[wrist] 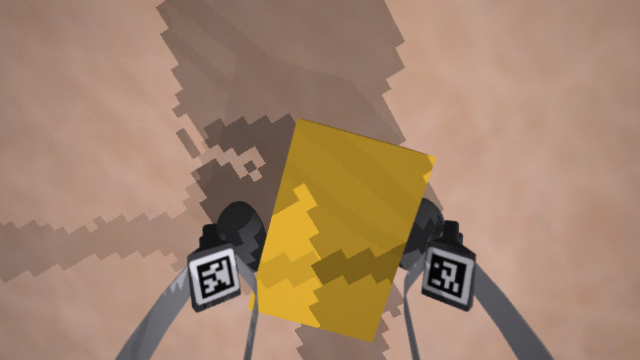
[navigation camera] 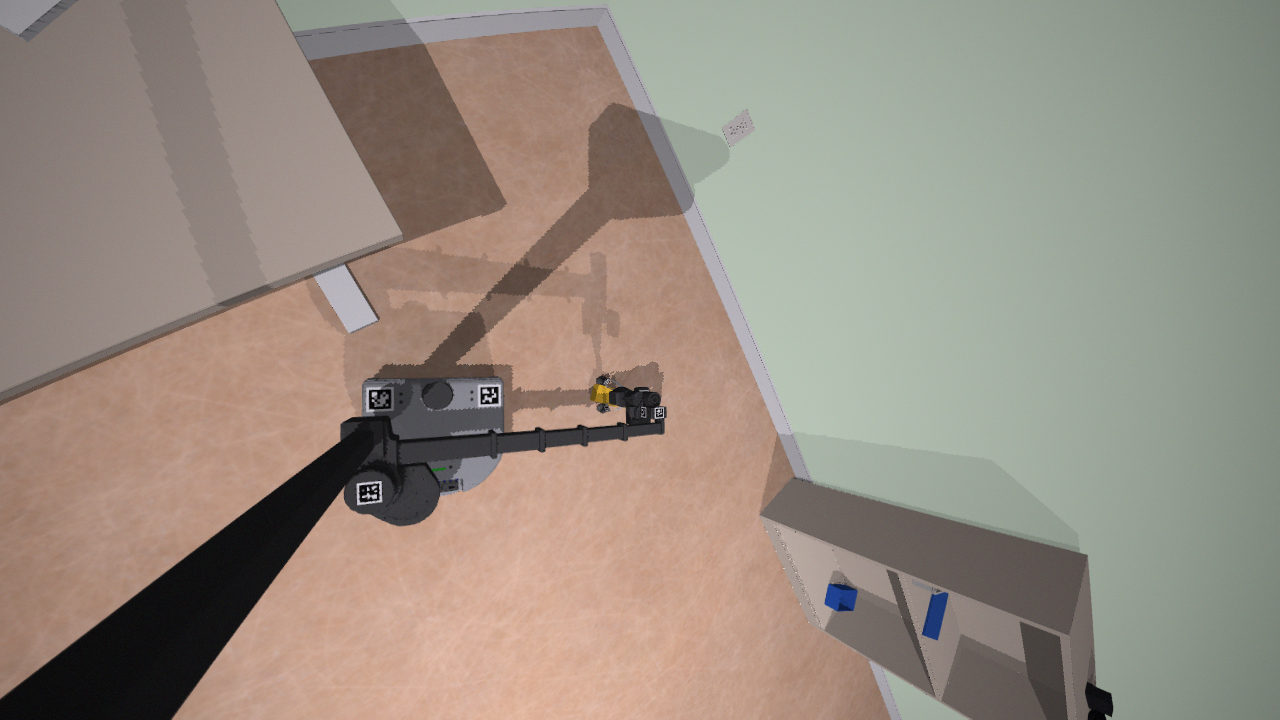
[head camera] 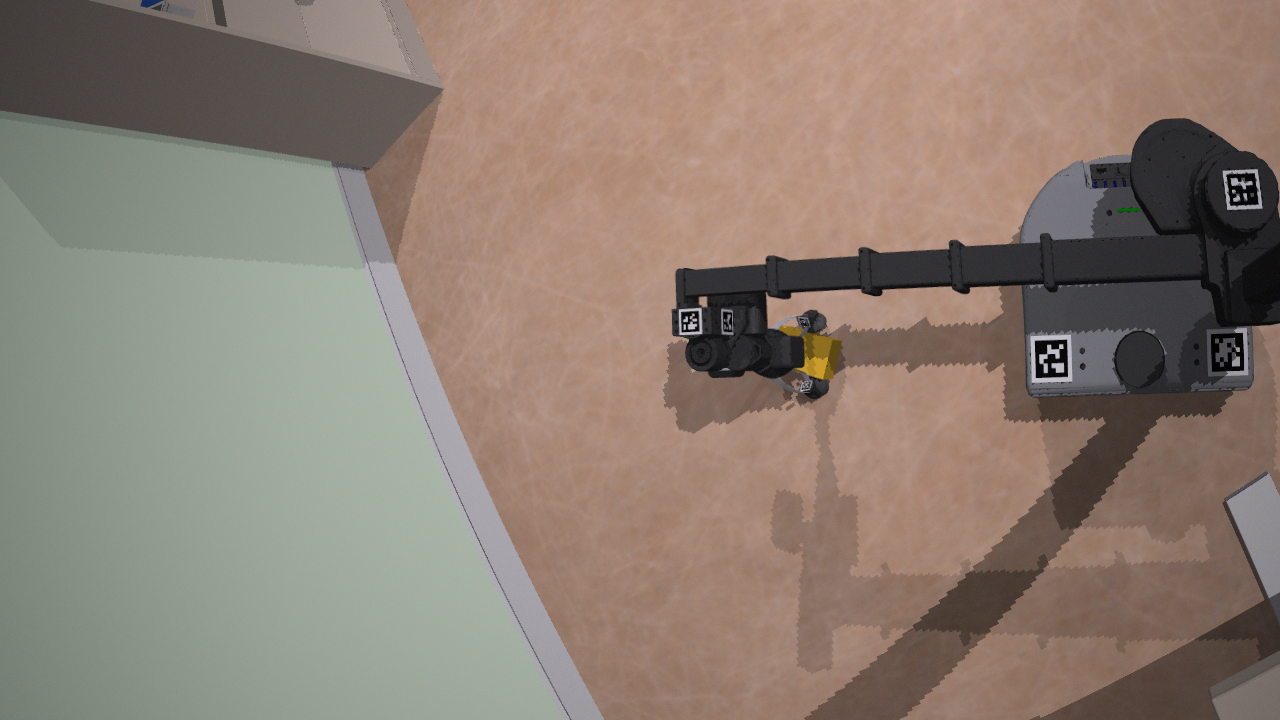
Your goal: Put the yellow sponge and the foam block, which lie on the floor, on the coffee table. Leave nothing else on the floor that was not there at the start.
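Note:
The yellow sponge lies on the floor beneath the wrist, turned slightly in the wrist view. My gripper points down, with one rubber fingertip against each long side of the sponge; it is shut on the sponge. The parts of the fingertips behind the sponge's edges are hidden. A large beige top at the upper left of the navigation view looks like the coffee table; a corner also shows at the lower right of the head view. I cannot identify the foam block for certain.
A pale slab sticks out by the table edge, near my base. A beige shelf unit stands against the green wall, with blue boxes inside.

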